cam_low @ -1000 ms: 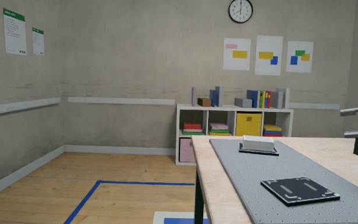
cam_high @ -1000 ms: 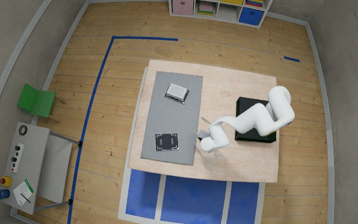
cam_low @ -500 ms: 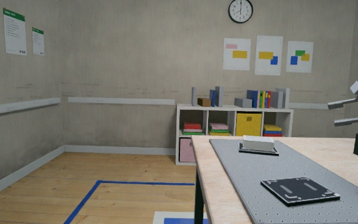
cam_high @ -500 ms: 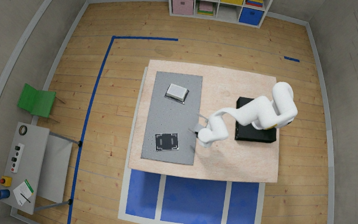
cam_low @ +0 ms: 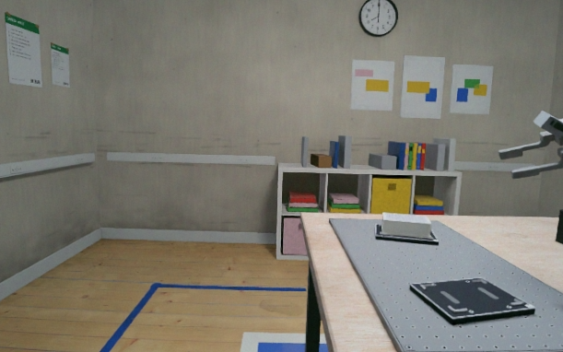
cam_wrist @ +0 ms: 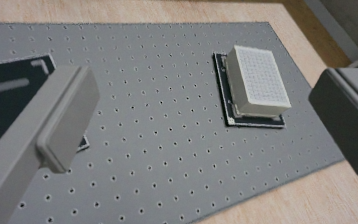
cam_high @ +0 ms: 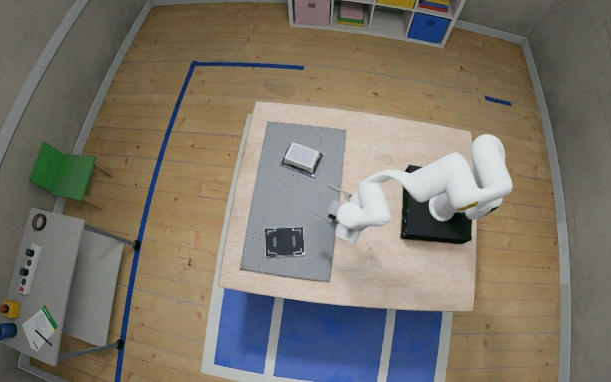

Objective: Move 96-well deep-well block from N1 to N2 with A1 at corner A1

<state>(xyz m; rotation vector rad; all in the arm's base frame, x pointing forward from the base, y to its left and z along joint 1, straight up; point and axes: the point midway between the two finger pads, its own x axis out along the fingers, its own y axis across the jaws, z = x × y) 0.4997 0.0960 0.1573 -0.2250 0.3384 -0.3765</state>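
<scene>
The white 96-well deep-well block is 13 cm ahead of my hand, 25 cm to the right of it and 21 cm below it.
</scene>
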